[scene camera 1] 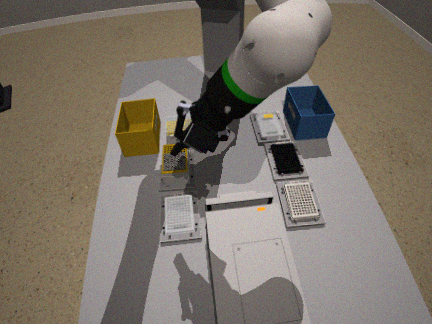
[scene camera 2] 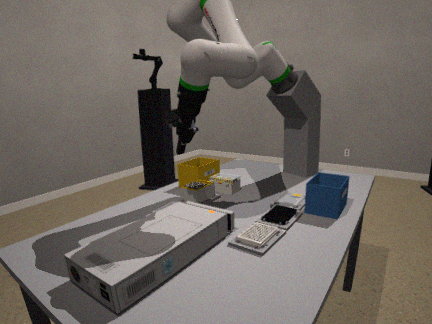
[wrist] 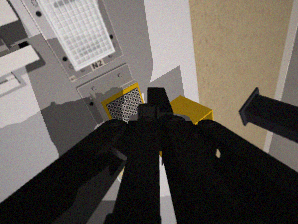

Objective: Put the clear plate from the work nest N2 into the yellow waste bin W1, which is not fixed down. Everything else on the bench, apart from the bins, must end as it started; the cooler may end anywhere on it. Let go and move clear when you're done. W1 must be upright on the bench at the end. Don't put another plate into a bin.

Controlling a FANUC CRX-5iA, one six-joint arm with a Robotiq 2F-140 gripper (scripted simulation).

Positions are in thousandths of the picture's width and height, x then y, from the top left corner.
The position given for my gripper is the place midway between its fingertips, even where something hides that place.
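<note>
Scene camera 1 gives me my gripper (scene camera 1: 404, 468) together with a yellow-topped tip rack (scene camera 1: 406, 526), a black plate (scene camera 1: 663, 511) and a white plate (scene camera 1: 696, 653). A grey instrument box (scene camera 1: 584, 816) and a blue bin (scene camera 1: 719, 310) are there as well. Through scene camera 2 I see the bin (scene camera 2: 763, 619) again, and also my gripper (scene camera 2: 418, 471). From the wrist I find the gripper (wrist: 522, 453) and the rack (wrist: 401, 440), but in the wrist view the black plate is out of frame, and the white plate is out of frame in the wrist view too.
</note>
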